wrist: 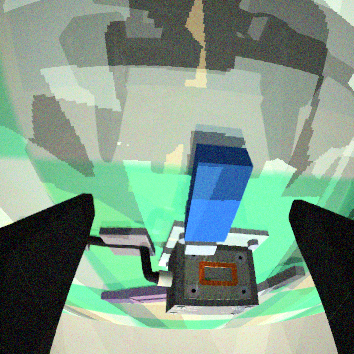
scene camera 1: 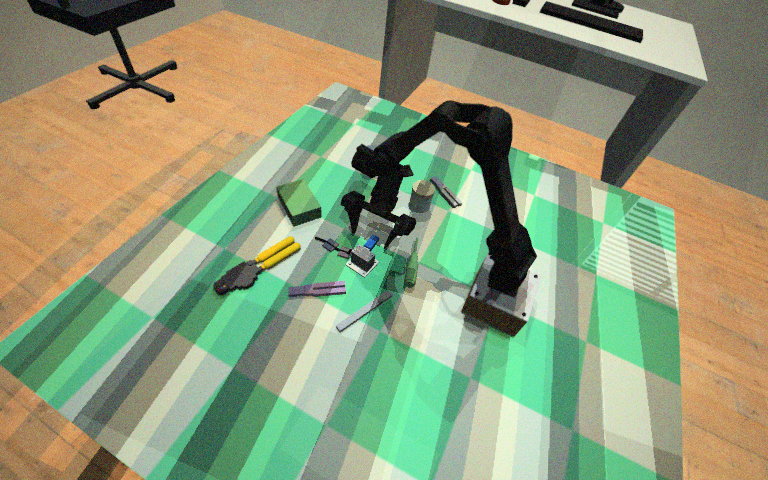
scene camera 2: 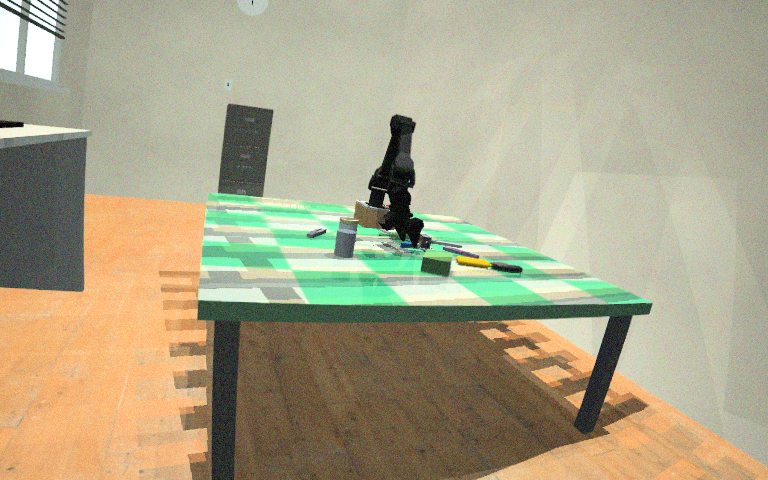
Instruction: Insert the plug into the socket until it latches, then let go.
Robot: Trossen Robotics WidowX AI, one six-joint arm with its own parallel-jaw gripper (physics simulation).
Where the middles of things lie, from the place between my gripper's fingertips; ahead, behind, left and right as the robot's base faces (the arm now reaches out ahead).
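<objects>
Blue plug (wrist: pixel 220 173): 1 cm to the left of my hand, 1 cm behind. Yellow-handled pliers (scene camera 1: pixel 243 275): 19 cm to the left of my hand, 20 cm ahead. Green block (scene camera 1: pixel 300 204): 1 cm above my hand, 2 cm to the right, 23 cm ahead. Socket (wrist: pixel 223 283): my gripper 1 cm past it, 6 cm to the right of it, 1 cm below it.
</objects>
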